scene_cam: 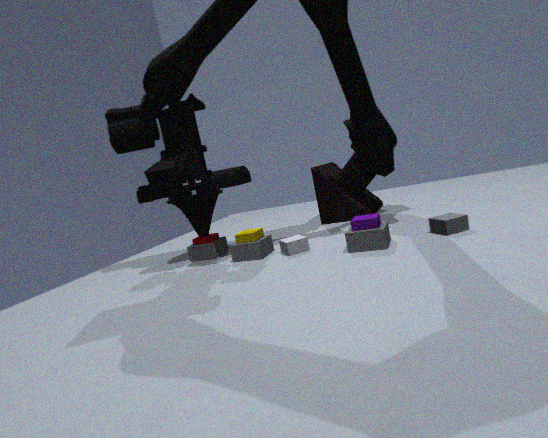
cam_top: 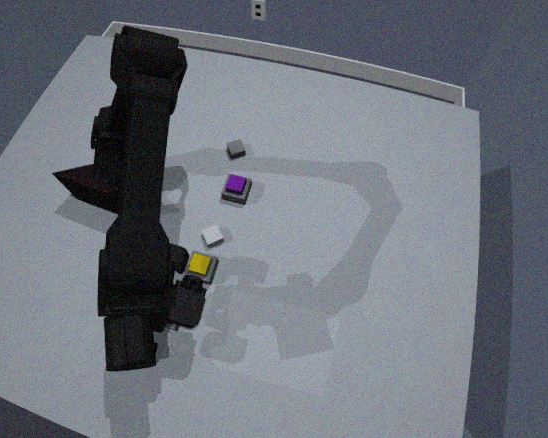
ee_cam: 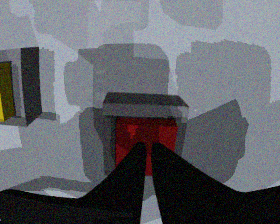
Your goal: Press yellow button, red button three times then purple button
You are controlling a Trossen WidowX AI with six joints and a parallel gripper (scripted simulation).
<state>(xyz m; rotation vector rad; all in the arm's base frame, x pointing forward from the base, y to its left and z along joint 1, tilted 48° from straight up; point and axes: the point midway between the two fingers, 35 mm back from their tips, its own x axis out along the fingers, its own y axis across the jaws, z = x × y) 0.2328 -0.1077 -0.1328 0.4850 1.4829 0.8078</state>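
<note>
Now: the red button 10 mm below my gripper tip. The rest, counted from my gripper tip: yellow button (100 mm to the left, 10 mm ahead); white block (170 mm to the left, 30 mm below); purple button (270 mm to the left).
</note>
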